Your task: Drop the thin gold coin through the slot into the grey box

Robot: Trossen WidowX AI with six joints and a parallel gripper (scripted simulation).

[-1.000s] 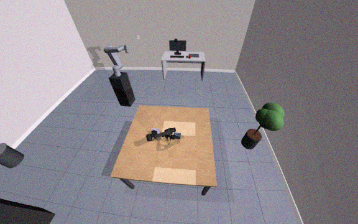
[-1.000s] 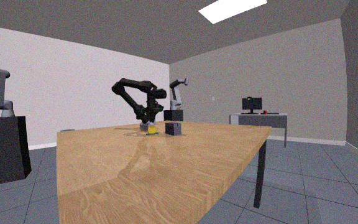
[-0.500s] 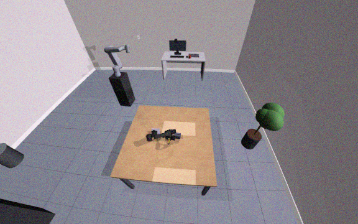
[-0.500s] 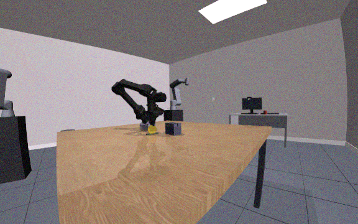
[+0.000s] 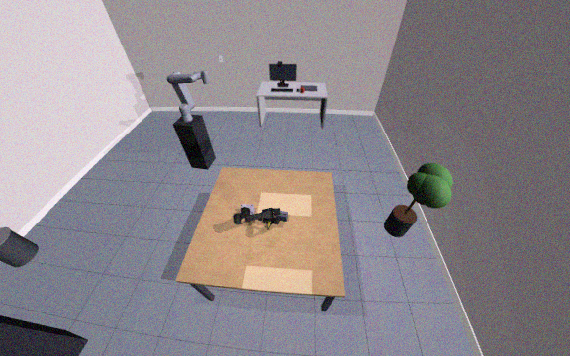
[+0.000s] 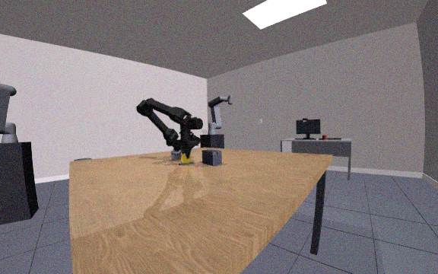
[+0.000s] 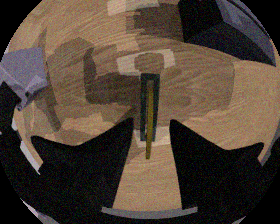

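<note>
My gripper tip is right at the gold coin.
</note>
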